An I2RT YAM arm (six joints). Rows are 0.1 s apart.
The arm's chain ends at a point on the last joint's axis. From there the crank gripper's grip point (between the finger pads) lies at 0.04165 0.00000 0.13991 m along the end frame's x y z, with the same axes.
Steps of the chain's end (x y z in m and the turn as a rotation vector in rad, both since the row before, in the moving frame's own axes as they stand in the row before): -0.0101, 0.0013, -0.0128, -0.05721, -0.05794, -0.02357; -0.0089, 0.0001, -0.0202, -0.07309, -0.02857, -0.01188; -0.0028, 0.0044, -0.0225, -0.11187, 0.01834, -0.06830; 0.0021, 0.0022, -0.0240, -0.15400, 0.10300, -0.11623; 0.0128, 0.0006, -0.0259, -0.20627, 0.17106, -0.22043
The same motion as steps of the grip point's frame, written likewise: -0.0182, 0.0085, -0.0108, -0.05721, -0.05794, -0.02357; -0.0129, 0.0099, -0.0194, -0.07309, -0.02857, -0.01188; 0.0002, 0.0170, -0.0240, -0.11187, 0.01834, -0.06830; 0.0171, 0.0176, -0.0303, -0.15400, 0.10300, -0.11623; 0.0378, 0.0165, -0.0369, -0.20627, 0.17106, -0.22043
